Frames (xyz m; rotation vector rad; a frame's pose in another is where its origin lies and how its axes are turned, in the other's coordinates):
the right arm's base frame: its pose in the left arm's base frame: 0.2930 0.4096 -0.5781 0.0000 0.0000 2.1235
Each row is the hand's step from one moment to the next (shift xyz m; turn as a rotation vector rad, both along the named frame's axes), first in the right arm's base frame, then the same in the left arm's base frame.
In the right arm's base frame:
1: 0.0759 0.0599 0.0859 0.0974 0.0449 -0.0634
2: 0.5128 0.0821 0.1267 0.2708 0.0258 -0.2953
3: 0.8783 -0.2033 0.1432 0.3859 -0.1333 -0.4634
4: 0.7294 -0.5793 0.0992 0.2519 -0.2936 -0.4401
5: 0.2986 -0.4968 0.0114 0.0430 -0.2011 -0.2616
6: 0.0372 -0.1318 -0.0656 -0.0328 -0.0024 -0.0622
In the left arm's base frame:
1: -0.0908 0.0332 0.0859 -0.0893 0.0593 -0.0634
2: -0.3391 0.3933 0.1267 -0.1641 0.2169 -0.2953
3: -0.2881 0.8543 0.1432 -0.0891 0.3984 -0.4634
4: 0.1101 0.9249 0.0992 0.1176 0.3685 -0.4401
5: 0.2661 0.5150 0.0114 0.1486 0.1422 -0.2616
6: 0.0926 0.1009 -0.0656 0.0193 -0.0267 -0.0622

